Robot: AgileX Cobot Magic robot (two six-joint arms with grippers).
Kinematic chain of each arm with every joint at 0, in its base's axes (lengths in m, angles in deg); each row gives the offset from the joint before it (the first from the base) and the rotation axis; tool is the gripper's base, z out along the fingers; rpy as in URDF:
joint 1: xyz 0 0 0.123 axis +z
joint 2: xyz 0 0 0 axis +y
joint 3: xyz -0.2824 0 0.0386 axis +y
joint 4: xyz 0.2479 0 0.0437 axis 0.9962 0 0.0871
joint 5: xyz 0 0 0 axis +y
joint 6: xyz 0.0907 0 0.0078 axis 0.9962 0 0.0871
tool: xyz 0 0 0 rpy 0 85 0
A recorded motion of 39 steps. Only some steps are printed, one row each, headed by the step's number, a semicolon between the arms.
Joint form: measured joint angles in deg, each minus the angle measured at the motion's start. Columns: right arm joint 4, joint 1, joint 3, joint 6, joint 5, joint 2; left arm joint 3, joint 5, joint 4, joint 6, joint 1, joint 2.
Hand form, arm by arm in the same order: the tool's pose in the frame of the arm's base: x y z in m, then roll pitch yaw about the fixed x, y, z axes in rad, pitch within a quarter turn. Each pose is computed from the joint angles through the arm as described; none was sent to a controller.
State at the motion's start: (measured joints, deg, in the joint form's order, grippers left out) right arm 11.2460 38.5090 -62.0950 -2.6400 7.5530 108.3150; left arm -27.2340 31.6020 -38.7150 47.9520 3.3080 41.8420
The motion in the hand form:
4: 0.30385 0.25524 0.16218 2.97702 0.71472 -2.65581; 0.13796 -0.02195 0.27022 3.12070 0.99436 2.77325
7: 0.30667 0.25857 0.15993 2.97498 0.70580 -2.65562; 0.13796 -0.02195 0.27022 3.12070 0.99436 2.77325
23: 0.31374 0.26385 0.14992 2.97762 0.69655 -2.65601; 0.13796 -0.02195 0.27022 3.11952 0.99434 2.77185
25: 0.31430 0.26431 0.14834 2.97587 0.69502 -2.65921; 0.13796 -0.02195 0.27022 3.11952 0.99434 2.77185
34: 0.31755 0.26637 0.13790 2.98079 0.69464 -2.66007; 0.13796 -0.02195 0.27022 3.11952 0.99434 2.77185
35: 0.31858 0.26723 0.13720 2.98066 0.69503 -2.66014; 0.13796 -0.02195 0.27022 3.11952 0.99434 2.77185
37: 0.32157 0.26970 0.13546 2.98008 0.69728 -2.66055; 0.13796 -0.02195 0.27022 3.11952 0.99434 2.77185
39: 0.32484 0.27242 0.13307 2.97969 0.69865 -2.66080; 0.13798 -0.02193 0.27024 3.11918 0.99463 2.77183
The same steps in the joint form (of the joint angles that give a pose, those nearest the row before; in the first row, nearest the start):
4: 0.42 1.15 -2.08 0.00 0.36 1.30; 0.00 -0.04 0.00 0.18 0.00 0.00
7: 0.54 1.23 -3.26 0.00 1.03 2.31; 0.00 -0.04 0.00 0.18 0.00 0.00
23: 0.60 1.17 -5.13 -0.01 0.76 4.98; 0.00 -0.04 0.00 0.22 0.00 0.00
25: 0.74 1.17 -5.24 0.00 0.63 5.29; 0.00 -0.04 0.00 0.22 0.00 0.00
34: 0.74 1.17 -5.60 0.00 -0.86 7.17; 0.00 -0.04 0.00 0.22 0.00 0.00
35: 0.74 1.17 -5.92 0.00 -0.86 7.47; 0.00 -0.04 0.00 0.22 0.00 0.00
37: 0.74 1.17 -6.87 0.00 -0.87 8.30; 0.00 -0.04 0.00 0.22 0.00 0.00
39: 0.74 1.17 -7.91 0.00 -0.87 9.26; 0.00 -0.06 0.00 0.22 0.00 0.00

